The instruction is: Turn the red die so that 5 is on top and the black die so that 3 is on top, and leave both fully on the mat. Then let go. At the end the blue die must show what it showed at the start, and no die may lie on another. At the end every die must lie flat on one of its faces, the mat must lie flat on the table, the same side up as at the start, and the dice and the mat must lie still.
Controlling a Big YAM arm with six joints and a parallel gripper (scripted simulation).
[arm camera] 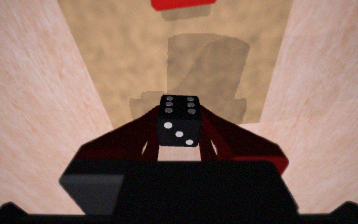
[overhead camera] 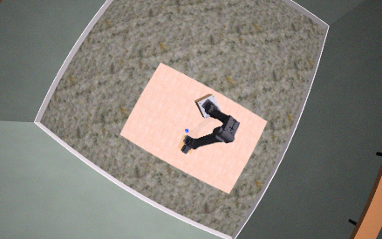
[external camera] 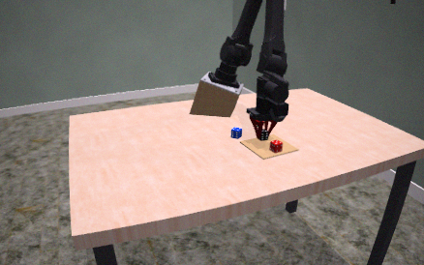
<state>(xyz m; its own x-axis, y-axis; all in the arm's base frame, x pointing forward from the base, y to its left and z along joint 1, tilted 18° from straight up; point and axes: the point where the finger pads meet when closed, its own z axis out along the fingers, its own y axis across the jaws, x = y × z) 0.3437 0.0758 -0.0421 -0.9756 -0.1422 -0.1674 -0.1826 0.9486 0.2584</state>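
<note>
The black die lies right at my hand. The rest, counted from my hand: red die 9 cm ahead, 2 cm to the left; blue die 5 cm behind, 8 cm to the right; tan mat 4 cm ahead, 1 cm to the left, 2 cm below.
</note>
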